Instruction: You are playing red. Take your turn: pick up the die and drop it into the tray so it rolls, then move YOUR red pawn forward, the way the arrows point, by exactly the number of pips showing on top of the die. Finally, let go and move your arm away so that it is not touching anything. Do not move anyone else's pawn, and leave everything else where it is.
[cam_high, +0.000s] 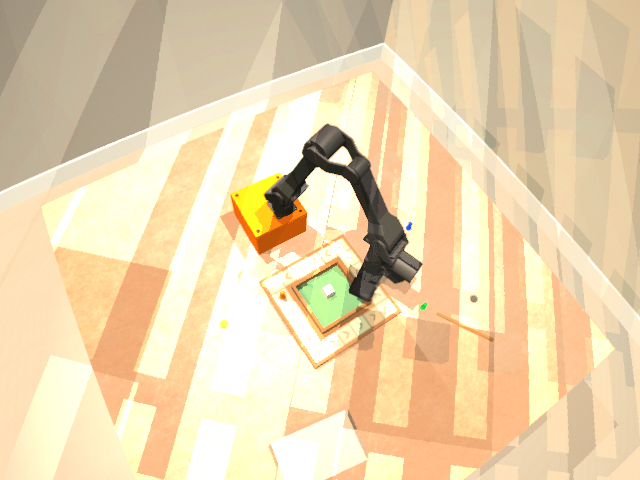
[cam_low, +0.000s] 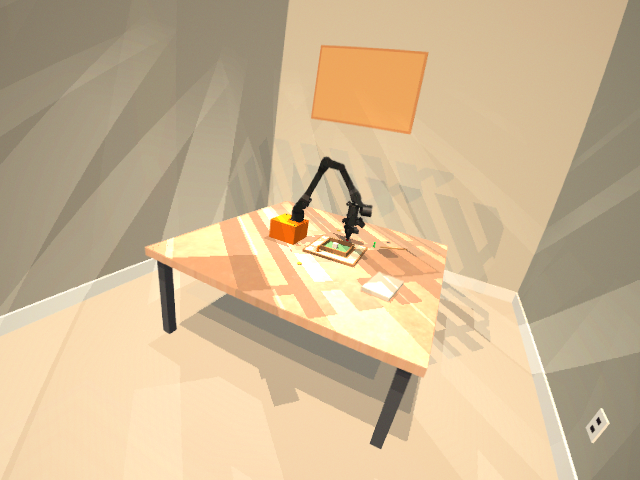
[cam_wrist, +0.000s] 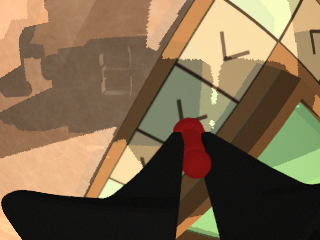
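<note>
Right now the red pawn is 1 cm above my gripper tip. Round my gripper tip: white die: 4 cm behind, 11 cm to the right, 1 cm below; green pawn: 15 cm ahead, 9 cm to the left, 2 cm below; green tray: 2 cm behind, 11 cm to the right, 3 cm below.
</note>
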